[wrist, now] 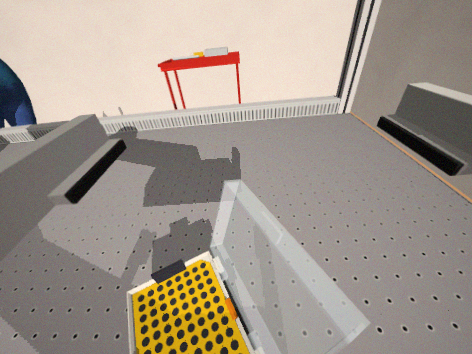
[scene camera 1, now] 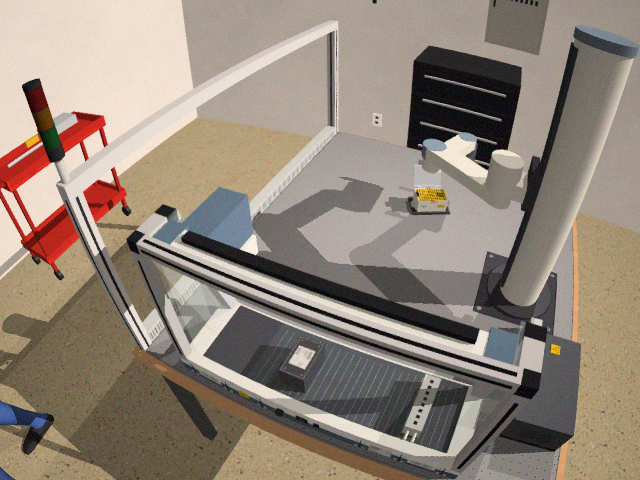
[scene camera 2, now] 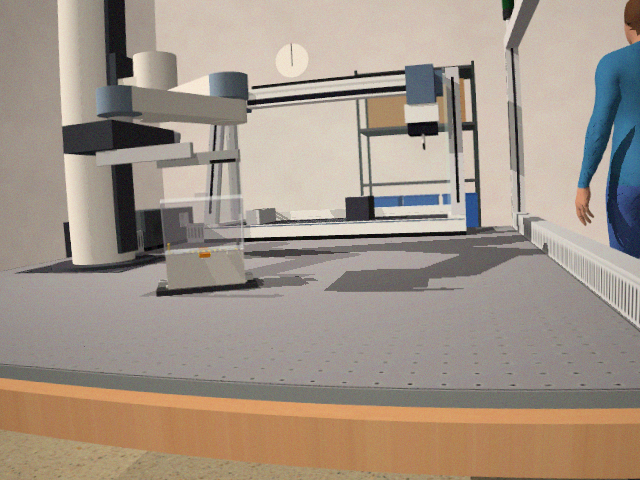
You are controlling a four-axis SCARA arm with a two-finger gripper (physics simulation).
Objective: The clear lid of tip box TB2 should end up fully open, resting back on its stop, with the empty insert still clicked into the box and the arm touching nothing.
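Pixels of known places: gripper, fingertip midpoint: (wrist: 247,117) (scene camera 2: 217,152); arm's base, origin of the base link: (scene camera 1: 517,293) (scene camera 2: 105,268).
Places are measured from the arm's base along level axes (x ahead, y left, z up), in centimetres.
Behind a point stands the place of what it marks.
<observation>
Tip box TB2 (scene camera 1: 432,206) {x 40.7, y -27.0, z 4.6 cm} (scene camera 2: 206,271) {x 44.7, y -34.5, z 4.4 cm} is a pale box on a dark base plate (scene camera 2: 169,291) {x 39.9, y -38.0, z 1.9 cm}. The yellow insert (scene camera 1: 429,193) {x 43.4, y -31.6, z 6.9 cm} (wrist: 175,317) {x 44.0, y -29.4, z 7.0 cm} lies level inside it, its round holes dark. The clear lid (scene camera 1: 428,177) {x 45.6, y -37.1, z 10.5 cm} (scene camera 2: 202,222) {x 46.2, y -37.7, z 12.1 cm} (wrist: 285,265) {x 45.1, y -38.6, z 13.5 cm} stands up from the hinge side, near upright in the second scene view and leaning outward from the box in the wrist view. Whether it rests on its stop cannot be told. My gripper (scene camera 2: 216,153) {x 48.9, y -36.7, z 22.2 cm} (wrist: 247,117) {x 48.9, y -36.7, z 22.2 cm} is wide open and empty. Its fingers are above the lid's top edge, with a visible gap in the second scene view.
The arm's column (scene camera 1: 568,175) {x 0.7, y 7.4, z 53.3 cm} (scene camera 2: 85,196) {x 1.7, y -7.3, z 17.7 cm} stands on the table beside the box. A framed deck enclosure (scene camera 1: 330,289) {x 42.1, y 64.8, z 52.1 cm} is at the other end. A slotted white rail (scene camera 2: 584,263) {x 100.3, y -30.9, z 4.0 cm} (wrist: 225,117) {x 100.3, y -30.9, z 3.1 cm} runs along one side. A person (scene camera 2: 615,129) is beyond it. A black drawer cabinet (scene camera 1: 465,93) stands behind.
</observation>
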